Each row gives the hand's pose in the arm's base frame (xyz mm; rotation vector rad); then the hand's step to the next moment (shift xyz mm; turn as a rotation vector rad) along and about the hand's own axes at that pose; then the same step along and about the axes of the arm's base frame.
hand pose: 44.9 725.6 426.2 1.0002 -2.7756 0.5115
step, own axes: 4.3 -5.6 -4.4 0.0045 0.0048 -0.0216
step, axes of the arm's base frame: 0.4 -5.0 6.7 -0.0060 0.0087 0.0200
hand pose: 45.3 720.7 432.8 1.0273 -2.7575 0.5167
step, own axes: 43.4 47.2 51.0 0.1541 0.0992 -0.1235
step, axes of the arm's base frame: -64.9 -11.8 -48.6 -0.1784 0.0225 0.1285
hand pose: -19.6 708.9 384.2 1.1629 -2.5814 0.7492
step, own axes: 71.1 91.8 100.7 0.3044 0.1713 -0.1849
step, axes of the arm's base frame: -114.3 -47.4 -91.1 -0.3331 -0.0005 0.2126
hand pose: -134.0 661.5 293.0 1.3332 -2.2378 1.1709
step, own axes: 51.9 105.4 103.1 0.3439 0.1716 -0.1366
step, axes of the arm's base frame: -99.5 -84.0 -86.5 -0.3470 -0.0610 0.2055
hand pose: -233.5 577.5 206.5 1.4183 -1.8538 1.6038
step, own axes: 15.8 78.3 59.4 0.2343 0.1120 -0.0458
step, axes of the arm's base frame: -49.9 -68.5 -52.2 -0.2157 -0.0824 0.1274
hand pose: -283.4 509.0 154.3 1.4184 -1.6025 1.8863
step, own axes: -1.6 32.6 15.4 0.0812 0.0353 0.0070
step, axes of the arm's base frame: -15.8 -23.9 -22.0 -0.0611 -0.0472 0.0439
